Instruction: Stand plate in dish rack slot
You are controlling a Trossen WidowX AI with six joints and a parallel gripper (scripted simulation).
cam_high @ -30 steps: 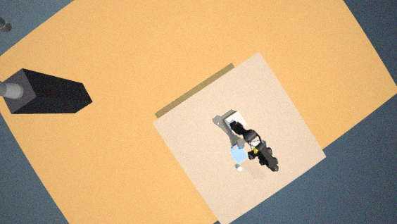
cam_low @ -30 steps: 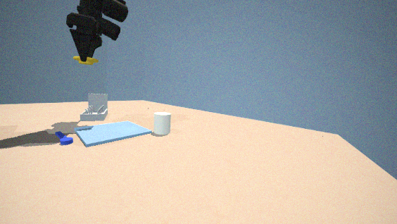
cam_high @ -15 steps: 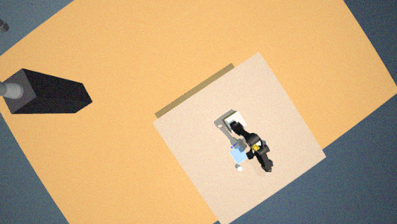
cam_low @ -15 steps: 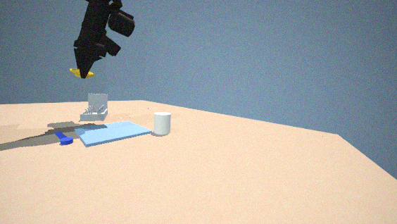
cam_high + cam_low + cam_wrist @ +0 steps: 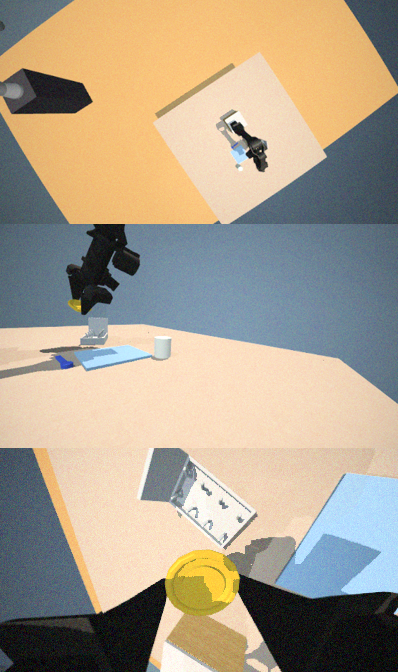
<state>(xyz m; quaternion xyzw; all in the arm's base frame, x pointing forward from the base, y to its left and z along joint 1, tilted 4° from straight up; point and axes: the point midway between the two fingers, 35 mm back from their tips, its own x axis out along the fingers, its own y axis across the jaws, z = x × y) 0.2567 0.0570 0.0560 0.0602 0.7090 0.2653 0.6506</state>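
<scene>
My gripper tip is 90 mm above the grey dish rack, 60 mm short of it and 50 mm to the right of it. Also, from my gripper tip: blue spoon (160 mm to the right, 110 mm below, 50 mm behind); then light blue mat (150 mm to the right, 110 mm below, 50 mm ahead); then yellow plate (10 mm above).
</scene>
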